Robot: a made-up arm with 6 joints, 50 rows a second.
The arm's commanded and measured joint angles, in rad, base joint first. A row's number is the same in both.
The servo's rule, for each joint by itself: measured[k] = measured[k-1] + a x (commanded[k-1-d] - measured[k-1]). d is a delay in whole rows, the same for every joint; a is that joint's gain. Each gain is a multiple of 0.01, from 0.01 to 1. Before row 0 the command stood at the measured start. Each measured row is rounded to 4 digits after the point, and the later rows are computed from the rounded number. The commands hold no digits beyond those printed.
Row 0, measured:
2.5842 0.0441 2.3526 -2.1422 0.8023 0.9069
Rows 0 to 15, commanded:
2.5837 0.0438 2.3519 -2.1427 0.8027 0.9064
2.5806 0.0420 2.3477 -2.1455 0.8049 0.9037
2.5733 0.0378 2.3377 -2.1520 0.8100 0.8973
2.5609 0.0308 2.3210 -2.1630 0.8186 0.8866
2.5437 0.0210 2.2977 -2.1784 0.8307 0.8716
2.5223 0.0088 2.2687 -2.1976 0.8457 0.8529
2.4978 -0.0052 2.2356 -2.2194 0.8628 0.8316
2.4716 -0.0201 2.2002 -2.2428 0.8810 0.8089
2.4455 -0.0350 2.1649 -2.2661 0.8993 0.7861
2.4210 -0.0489 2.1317 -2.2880 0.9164 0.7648
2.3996 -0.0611 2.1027 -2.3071 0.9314 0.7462
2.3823 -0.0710 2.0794 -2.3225 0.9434 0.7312
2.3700 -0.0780 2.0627 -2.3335 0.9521 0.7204
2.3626 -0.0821 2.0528 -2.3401 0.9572 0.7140
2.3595 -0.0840 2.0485 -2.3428 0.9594 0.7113
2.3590 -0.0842 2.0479 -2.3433 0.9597 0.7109
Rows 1 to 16, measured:
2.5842 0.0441 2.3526 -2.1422 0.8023 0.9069
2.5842 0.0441 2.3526 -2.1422 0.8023 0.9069
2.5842 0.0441 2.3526 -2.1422 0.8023 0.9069
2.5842 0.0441 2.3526 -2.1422 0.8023 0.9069
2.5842 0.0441 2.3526 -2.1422 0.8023 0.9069
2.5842 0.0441 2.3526 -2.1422 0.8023 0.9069
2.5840 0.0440 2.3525 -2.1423 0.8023 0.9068
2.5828 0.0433 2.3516 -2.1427 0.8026 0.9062
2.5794 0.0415 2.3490 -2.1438 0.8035 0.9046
2.5727 0.0380 2.3437 -2.1461 0.8053 0.9014
2.5623 0.0324 2.3350 -2.1500 0.8083 0.8960
2.5479 0.0246 2.3224 -2.1557 0.8128 0.8882
2.5299 0.0148 2.3059 -2.1633 0.8188 0.8780
2.5089 0.0033 2.2858 -2.1728 0.8263 0.8656
2.4861 -0.0093 2.2628 -2.1840 0.8351 0.8513
2.4627 -0.0224 2.2379 -2.1965 0.8449 0.8357
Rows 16 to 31, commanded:
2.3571 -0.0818 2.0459 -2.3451 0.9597 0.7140
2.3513 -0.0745 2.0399 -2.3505 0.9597 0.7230
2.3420 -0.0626 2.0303 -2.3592 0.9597 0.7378
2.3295 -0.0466 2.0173 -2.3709 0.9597 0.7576
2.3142 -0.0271 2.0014 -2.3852 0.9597 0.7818
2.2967 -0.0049 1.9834 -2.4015 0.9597 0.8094
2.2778 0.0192 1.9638 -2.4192 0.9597 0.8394
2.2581 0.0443 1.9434 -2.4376 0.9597 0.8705
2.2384 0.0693 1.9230 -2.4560 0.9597 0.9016
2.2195 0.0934 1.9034 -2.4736 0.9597 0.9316
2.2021 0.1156 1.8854 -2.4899 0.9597 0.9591
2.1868 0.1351 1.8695 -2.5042 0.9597 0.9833
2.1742 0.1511 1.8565 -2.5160 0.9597 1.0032
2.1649 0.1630 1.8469 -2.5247 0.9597 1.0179
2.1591 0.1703 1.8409 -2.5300 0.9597 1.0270
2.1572 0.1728 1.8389 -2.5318 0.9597 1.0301
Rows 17 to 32, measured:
2.4400 -0.0352 2.2122 -2.2098 0.8553 0.8196
2.4192 -0.0470 2.1870 -2.2233 0.8659 0.8037
2.4015 -0.0572 2.1634 -2.2365 0.8762 0.7887
2.3875 -0.0654 2.1424 -2.2489 0.8859 0.7753
2.3774 -0.0715 2.1246 -2.2602 0.8947 0.7638
2.3708 -0.0757 2.1100 -2.2702 0.9025 0.7543
2.3659 -0.0777 2.0978 -2.2792 0.9094 0.7470
2.3606 -0.0766 2.0868 -2.2878 0.9154 0.7427
2.3539 -0.0720 2.0761 -2.2964 0.9207 0.7418
2.3451 -0.0636 2.0649 -2.3053 0.9254 0.7446
2.3340 -0.0516 2.0528 -2.3149 0.9295 0.7513
2.3206 -0.0362 2.0396 -2.3253 0.9331 0.7618
2.3052 -0.0179 2.0252 -2.3366 0.9363 0.7758
2.2882 0.0026 2.0097 -2.3487 0.9391 0.7928
2.2703 0.0246 1.9932 -2.3616 0.9416 0.8124
2.2520 0.0473 1.9761 -2.3750 0.9438 0.8339

